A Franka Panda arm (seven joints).
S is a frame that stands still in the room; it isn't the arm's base.
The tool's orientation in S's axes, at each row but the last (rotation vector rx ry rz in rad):
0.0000 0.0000 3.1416
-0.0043 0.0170 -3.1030
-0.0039 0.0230 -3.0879
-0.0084 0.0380 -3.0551
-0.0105 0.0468 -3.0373
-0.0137 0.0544 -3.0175
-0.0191 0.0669 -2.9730
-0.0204 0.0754 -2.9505
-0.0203 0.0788 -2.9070
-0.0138 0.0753 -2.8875
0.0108 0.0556 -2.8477
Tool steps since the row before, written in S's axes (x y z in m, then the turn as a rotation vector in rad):
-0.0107 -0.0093 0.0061 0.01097 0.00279 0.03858
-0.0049 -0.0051 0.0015 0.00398 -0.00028 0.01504
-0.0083 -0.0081 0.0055 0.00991 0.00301 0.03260
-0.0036 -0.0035 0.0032 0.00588 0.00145 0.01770
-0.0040 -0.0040 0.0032 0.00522 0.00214 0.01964
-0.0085 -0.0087 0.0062 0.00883 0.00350 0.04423
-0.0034 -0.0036 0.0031 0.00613 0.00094 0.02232
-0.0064 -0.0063 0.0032 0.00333 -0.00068 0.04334
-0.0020 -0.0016 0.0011 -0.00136 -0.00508 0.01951
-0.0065 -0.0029 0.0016 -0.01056 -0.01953 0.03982
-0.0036 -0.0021 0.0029 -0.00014 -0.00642 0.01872
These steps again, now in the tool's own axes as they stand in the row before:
0.0107 0.0093 0.0061 -0.01097 -0.00279 0.03858
0.0051 0.0049 0.0015 -0.00393 0.00027 0.01505
0.0087 0.0076 0.0056 -0.00999 -0.00296 0.03258
0.0039 0.0031 0.0033 -0.00590 -0.00138 0.01770
0.0044 0.0035 0.0033 -0.00531 -0.00220 0.01961
0.0096 0.0074 0.0064 -0.00889 -0.00400 0.04418
0.0040 0.0028 0.0032 -0.00600 -0.00093 0.02236
0.0075 0.0048 0.0034 -0.00276 -0.00096 0.04338
0.0023 0.0010 0.0011 0.00265 0.00355 0.01972
0.0070 0.0011 0.0016 0.01523 0.01415 0.04058
0.0040 0.0009 0.0030 0.00174 0.00541 0.01896

